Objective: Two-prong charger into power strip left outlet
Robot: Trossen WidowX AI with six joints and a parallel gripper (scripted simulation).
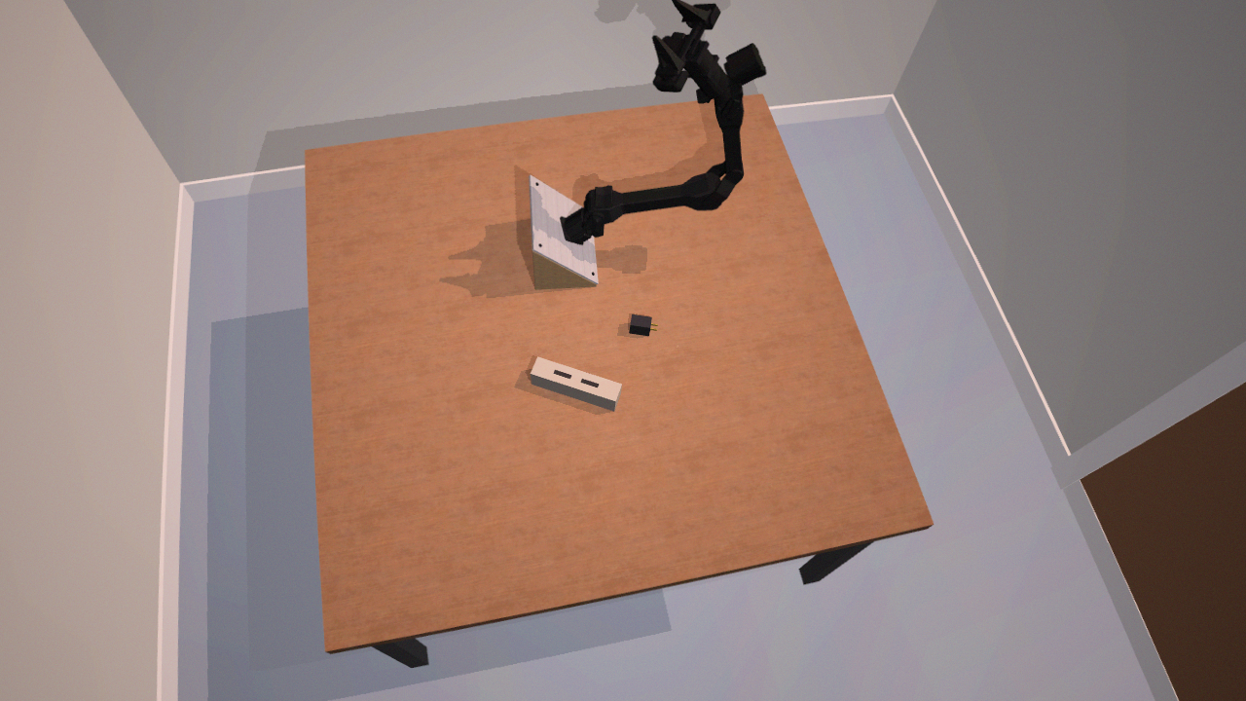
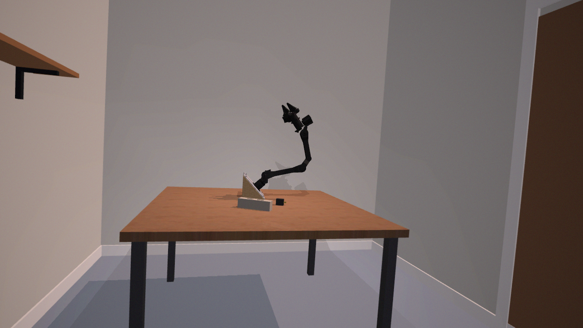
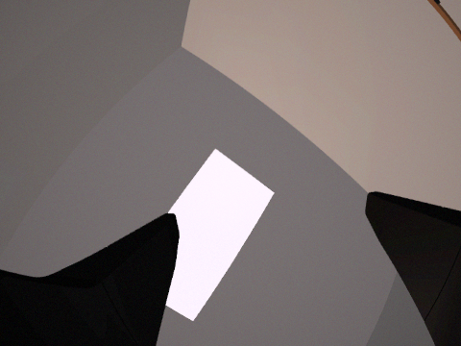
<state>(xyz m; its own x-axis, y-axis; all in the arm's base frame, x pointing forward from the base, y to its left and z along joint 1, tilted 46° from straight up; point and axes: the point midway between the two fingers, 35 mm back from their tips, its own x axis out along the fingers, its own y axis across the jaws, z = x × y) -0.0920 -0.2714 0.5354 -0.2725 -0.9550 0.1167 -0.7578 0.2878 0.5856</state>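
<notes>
My gripper tip is 660 mm above the black two-prong charger, 270 mm short of it and 50 mm to the left of it.
</notes>
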